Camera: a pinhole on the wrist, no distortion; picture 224 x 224 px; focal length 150.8 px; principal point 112.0 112.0 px. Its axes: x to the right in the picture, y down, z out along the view. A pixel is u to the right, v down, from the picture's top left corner.
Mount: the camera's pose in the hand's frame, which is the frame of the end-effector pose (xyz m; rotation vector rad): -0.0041 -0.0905 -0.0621 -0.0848 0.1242 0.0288
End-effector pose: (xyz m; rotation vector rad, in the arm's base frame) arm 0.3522 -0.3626 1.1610 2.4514 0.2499 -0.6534
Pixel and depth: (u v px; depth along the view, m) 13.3 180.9 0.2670
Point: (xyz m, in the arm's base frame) 0.1550 -0.5320 1.1092
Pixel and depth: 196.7 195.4 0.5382
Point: 0.5757 -0.8006 0.8214
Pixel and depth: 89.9 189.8 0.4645
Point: 0.2385 -0.7397 0.9904
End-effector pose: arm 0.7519 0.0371 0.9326 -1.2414 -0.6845 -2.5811
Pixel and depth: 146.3 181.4 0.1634
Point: 0.7809 0.0819 1.0194
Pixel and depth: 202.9 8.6 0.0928
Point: 0.6774 0.1784 0.9517
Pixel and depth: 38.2 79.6 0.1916
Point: 0.8523 0.2071 0.9159
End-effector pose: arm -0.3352 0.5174 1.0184 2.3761 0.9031 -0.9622
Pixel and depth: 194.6 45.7 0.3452
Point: -0.4758 0.6007 0.6422
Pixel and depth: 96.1 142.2 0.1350
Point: -0.4055 0.5115 0.9656
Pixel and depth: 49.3 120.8 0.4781
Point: -0.6295 0.2238 0.8284
